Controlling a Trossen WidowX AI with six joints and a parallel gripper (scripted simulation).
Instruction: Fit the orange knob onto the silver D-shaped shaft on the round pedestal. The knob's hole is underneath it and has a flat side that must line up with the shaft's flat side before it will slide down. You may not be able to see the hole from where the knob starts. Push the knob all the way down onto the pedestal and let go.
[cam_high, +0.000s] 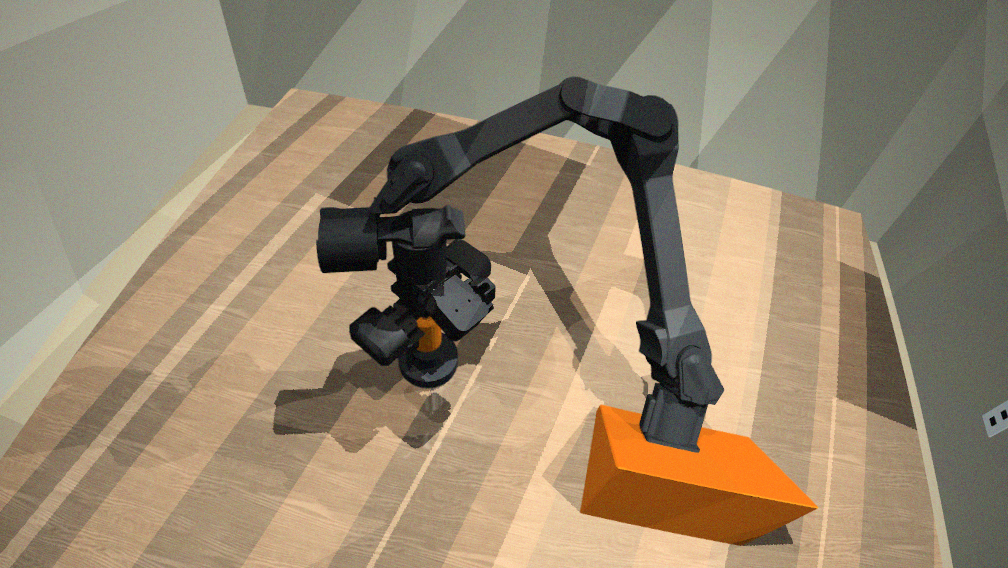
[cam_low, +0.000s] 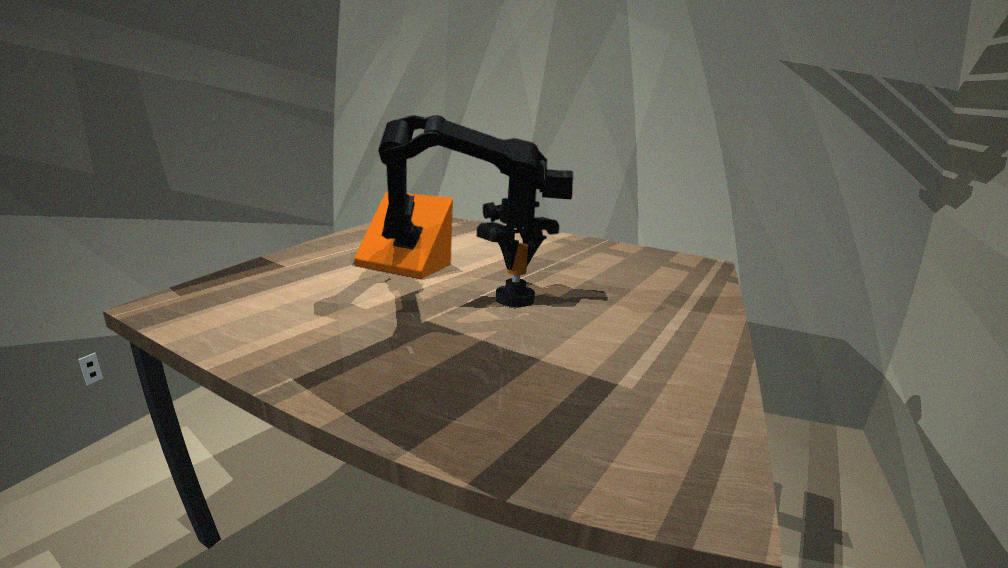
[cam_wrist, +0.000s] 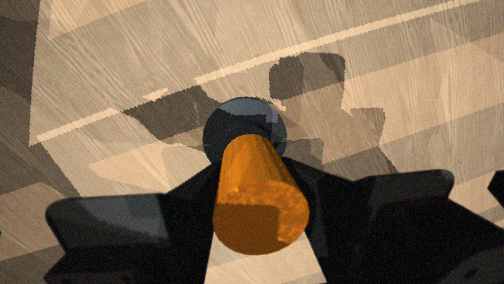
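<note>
Now: the orange knob 3 cm above my gripper tip. From my gripper tip the other things lie so: round pedestal 4 cm below.
</note>
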